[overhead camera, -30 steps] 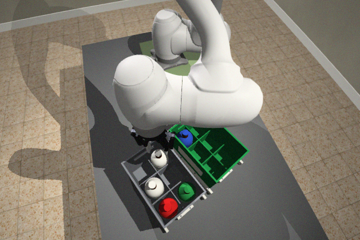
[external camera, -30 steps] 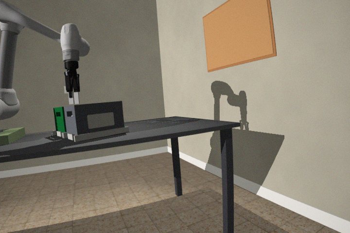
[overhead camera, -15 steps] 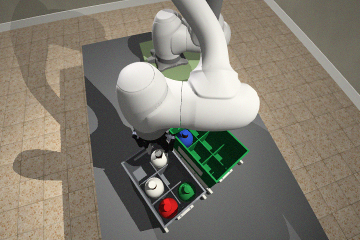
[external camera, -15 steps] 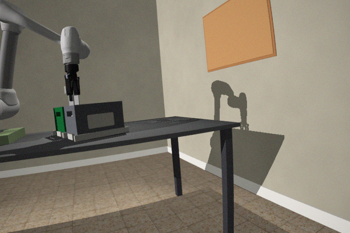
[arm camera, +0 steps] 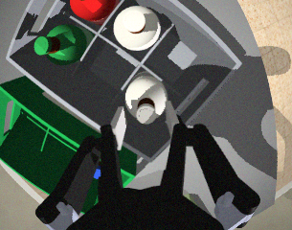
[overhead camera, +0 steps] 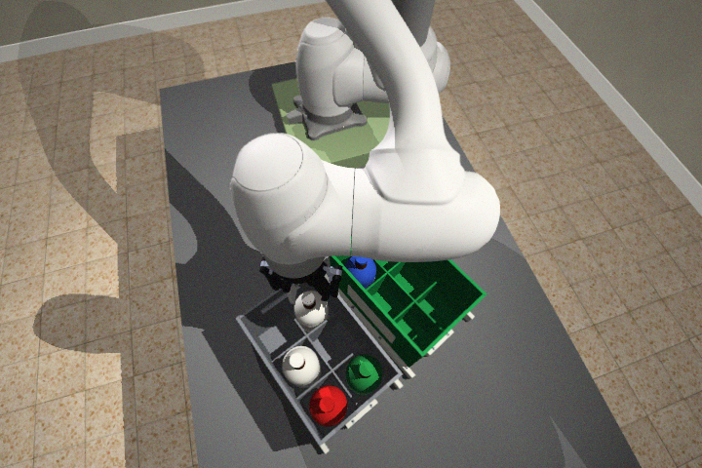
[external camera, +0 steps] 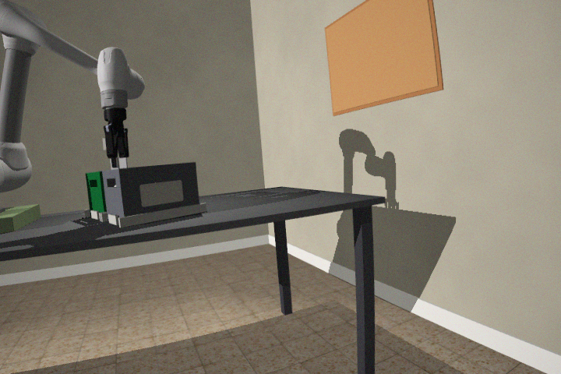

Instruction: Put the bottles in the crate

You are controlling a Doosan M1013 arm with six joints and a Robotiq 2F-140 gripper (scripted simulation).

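The grey crate lies 100 mm ahead of my hand, 90 mm below it and 20 mm to the right of it. Also, from my hand: blue bottle (130 mm to the left, 90 mm below, 40 mm behind); then green bottle (170 mm ahead, 90 mm below, 60 mm to the left); then red bottle (200 mm ahead, 90 mm below, 30 mm to the right).
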